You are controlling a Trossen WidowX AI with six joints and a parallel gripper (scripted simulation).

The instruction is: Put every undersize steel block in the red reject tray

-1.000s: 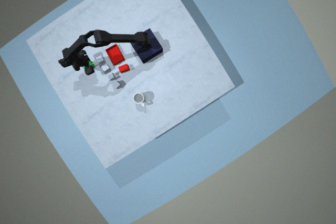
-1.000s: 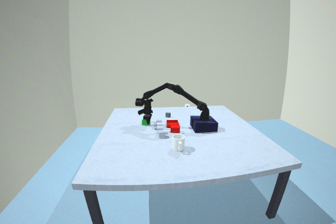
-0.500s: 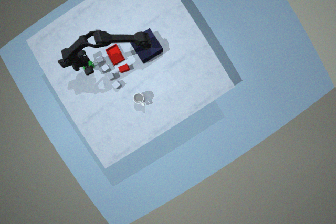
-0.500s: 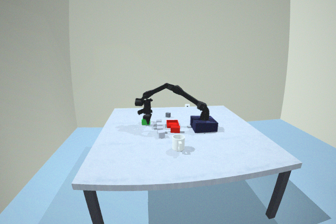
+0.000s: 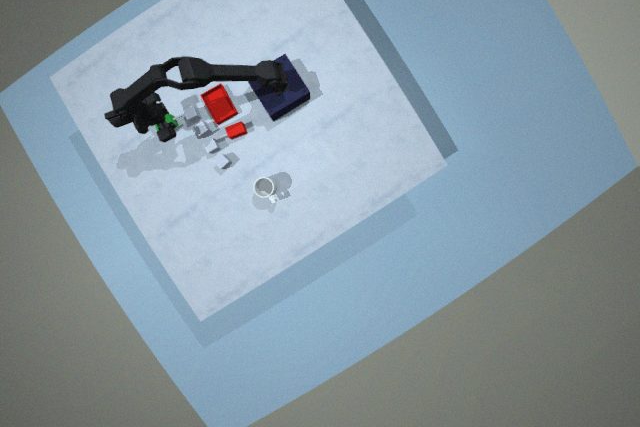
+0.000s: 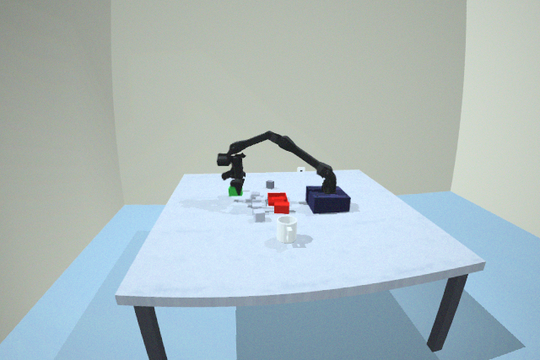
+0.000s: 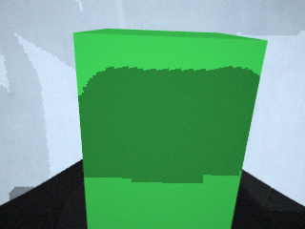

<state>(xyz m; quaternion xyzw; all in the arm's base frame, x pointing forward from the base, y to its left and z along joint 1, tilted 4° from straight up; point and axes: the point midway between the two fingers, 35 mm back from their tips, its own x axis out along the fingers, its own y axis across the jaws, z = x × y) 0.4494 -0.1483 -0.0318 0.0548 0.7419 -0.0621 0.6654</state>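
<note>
Now: the red block 17 cm behind my gripper tip, 17 cm to the left of it and 2 cm below it. From my gripper tip the other things lie so: green GO gauge 1 cm behind, 2 cm above; red reject tray 20 cm behind, 4 cm to the left, 3 cm below; grey cube 19 cm behind, 18 cm to the right, 2 cm below.
</note>
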